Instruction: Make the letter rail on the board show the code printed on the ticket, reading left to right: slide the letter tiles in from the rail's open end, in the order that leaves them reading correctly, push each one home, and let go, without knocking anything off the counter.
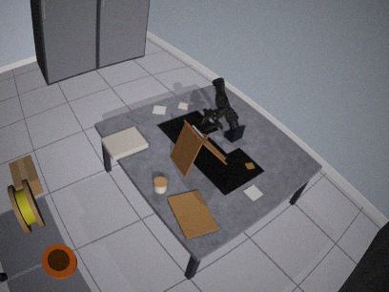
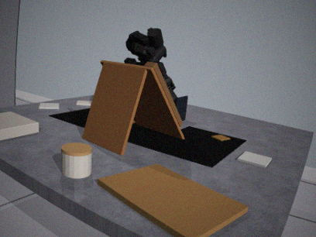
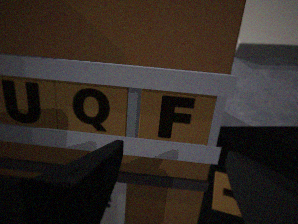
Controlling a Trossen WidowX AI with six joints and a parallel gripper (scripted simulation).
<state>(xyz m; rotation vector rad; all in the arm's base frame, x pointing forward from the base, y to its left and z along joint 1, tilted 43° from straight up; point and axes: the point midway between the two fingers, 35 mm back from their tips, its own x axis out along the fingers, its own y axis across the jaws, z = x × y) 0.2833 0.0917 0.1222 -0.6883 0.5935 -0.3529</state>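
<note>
My gripper tip is now 2 cm past the white ticket, 8 cm to the right of it and 10 cm above it. From my gripper tip the other things lie so: lidded jar (42 cm ahead, 15 cm to the left, 16 cm below); then cream card (21 cm behind, 46 cm to the right, 19 cm below); then black mat (11 cm behind, 2 cm to the left, 20 cm below).
</note>
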